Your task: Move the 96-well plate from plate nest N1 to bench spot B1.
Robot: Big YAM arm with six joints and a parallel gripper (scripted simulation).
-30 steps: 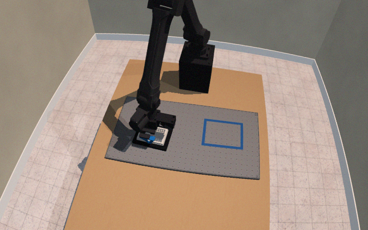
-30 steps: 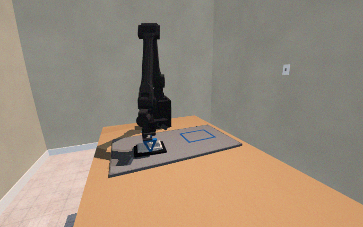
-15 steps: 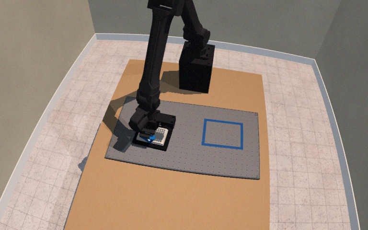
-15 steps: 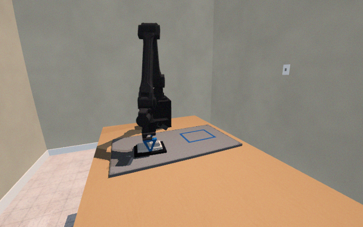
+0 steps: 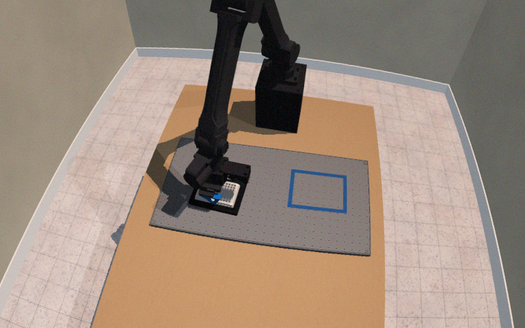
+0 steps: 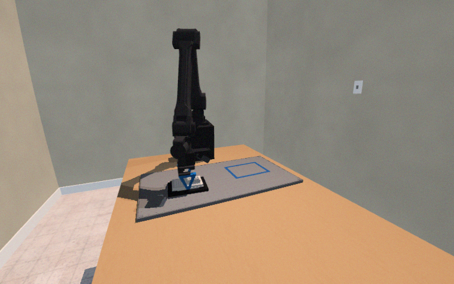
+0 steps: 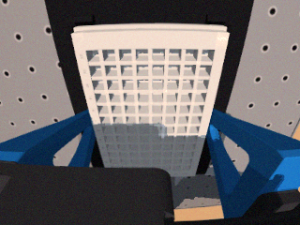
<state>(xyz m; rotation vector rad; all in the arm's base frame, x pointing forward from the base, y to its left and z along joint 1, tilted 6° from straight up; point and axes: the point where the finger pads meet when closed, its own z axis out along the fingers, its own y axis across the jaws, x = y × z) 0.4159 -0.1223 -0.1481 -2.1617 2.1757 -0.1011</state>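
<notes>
My hand is 20 mm above the black plate nest. The rest, counted from my hand: white 96-well plate right at my hand.
</notes>
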